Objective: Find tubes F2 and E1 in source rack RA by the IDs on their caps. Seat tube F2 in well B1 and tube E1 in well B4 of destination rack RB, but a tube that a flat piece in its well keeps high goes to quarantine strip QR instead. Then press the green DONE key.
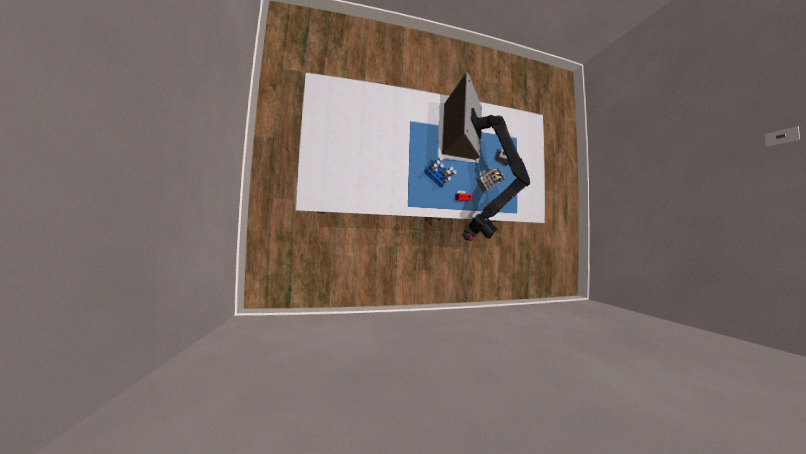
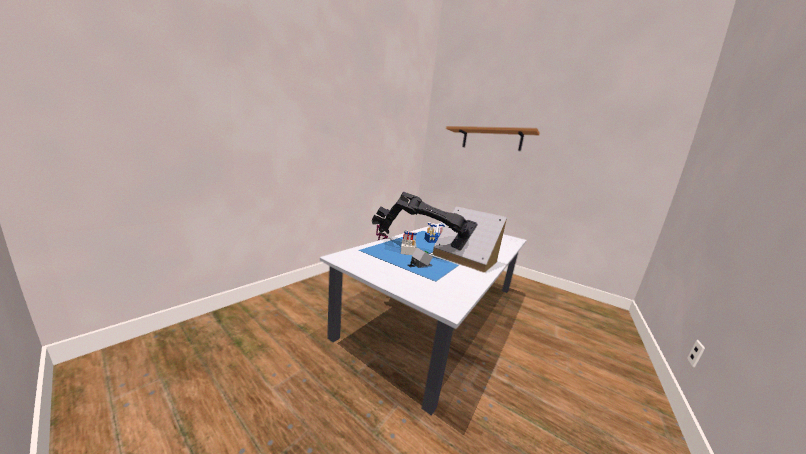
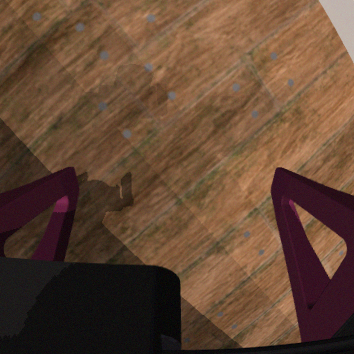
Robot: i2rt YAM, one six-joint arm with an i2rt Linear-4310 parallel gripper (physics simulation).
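Observation:
My gripper is open, with nothing between its purple fingers. It hangs past the table's long edge, over the floor. A blue rack with several capped tubes stands on the blue mat. A whitish rack with several tubes stands nearer the arm's elbow. I cannot tell which rack is RA or RB. A small red block with dark holes, possibly strip QR, lies between them towards the table's edge. Cap IDs and flat pieces are too small to make out. The green key cannot be made out.
The arm's base is on a tilted board on the table. A small grey box is on the blue mat, near the arm. The forearm passes beside the whitish rack.

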